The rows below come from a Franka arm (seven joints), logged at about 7 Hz.
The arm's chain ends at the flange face. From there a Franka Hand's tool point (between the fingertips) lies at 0.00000 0.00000 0.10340 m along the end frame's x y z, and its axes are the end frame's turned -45 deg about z.
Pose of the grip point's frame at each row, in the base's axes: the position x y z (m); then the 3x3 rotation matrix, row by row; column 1 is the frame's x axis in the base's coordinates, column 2 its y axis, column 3 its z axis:
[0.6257 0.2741 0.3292], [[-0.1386 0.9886 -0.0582], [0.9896 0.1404 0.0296], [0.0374 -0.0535 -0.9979]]
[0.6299 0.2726 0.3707], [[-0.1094 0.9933 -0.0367], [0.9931 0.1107 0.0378], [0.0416 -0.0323 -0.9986]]
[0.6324 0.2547 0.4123], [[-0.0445 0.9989 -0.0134], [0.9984 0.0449 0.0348], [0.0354 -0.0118 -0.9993]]
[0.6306 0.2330 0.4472], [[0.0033 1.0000 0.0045], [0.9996 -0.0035 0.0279], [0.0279 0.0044 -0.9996]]
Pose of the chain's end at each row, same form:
[0.6317 0.2710 0.4324], [[0.6010 0.7971 -0.0582], [0.7990 -0.6005 0.0296], [-0.0114 -0.0643 -0.9979]]
[0.6337 0.2687 0.4740], [[0.6250 0.7797 -0.0367], [0.7805 -0.6240 0.0378], [0.0066 -0.0523 -0.9986]]
[0.6338 0.2511 0.5156], [[0.6749 0.7378 -0.0134], [0.7377 -0.6742 0.0348], [0.0167 -0.0334 -0.9993]]
[0.6301 0.2301 0.5506], [[0.7094 0.7048 0.0045], [0.7043 -0.7093 0.0279], [0.0228 -0.0166 -0.9996]]

